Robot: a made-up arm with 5 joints.
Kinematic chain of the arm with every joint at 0, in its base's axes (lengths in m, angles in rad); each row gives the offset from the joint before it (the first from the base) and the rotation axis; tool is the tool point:
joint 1: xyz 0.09 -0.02 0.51 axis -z
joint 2: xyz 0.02 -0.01 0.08 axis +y
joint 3: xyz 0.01 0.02 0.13 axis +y
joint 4: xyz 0.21 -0.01 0 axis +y
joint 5: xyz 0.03 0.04 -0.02 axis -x
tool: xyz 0 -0.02 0.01
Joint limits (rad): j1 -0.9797..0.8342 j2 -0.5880..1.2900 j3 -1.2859..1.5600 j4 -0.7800..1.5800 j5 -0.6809..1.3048
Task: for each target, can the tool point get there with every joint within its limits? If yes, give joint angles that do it. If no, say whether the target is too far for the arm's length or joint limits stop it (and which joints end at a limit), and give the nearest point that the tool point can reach.
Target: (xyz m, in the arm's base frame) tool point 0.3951 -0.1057 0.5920
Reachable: yes | joints 0.3332 0.6284 -0.3020 0.4338 -0.1358
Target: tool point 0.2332 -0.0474 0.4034
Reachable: yes | joints 0.3639 1.0872 0.4199 0.2826 0.3929
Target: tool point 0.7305 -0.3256 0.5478
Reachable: no: too far | nearest point 0.4467 -0.1902 0.5862 | short by 0.317 m
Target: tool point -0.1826 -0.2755 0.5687
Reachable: no: joint limits stop it (at a limit: joint 2, joint 3, joint 5) | nearest point 0.0213 -0.0844 0.5576 | short by 0.280 m
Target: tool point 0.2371 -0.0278 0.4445
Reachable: yes | joints 0.2769 0.7060 0.7337 0.0289 0.7765
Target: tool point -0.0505 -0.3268 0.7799
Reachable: no: joint limits stop it (at a limit: joint 1, joint 2, joint 3, joint 4) | nearest point -0.0106 -0.1130 0.9175 | short by 0.257 m
